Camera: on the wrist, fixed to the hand. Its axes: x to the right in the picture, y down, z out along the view.
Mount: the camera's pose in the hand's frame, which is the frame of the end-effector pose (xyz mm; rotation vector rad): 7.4 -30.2 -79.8 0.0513 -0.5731 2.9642
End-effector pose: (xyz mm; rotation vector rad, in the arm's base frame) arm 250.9 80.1 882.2 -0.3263 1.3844 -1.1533
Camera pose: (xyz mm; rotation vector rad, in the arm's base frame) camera 166.5 94.5 881.9 1.1268 0.1165 1.3289
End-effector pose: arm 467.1 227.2 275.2 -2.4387 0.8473 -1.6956
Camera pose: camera 410.8 270.1 323.5 0.2708 1.7950 0.3177
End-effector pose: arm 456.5 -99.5 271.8 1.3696 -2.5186 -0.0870
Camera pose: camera 498.5 -116.2 344.6 2.3957 1.5729 -0.1646
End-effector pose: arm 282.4 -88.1 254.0 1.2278 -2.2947 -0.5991
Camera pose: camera 344.9 -122.1 301.6 -2.5056 -1.6232 0.4377
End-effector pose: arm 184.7 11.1 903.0 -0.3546 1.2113 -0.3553
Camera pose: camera 109.1 -25.1 885.5 1.3773 0.1128 2.0723
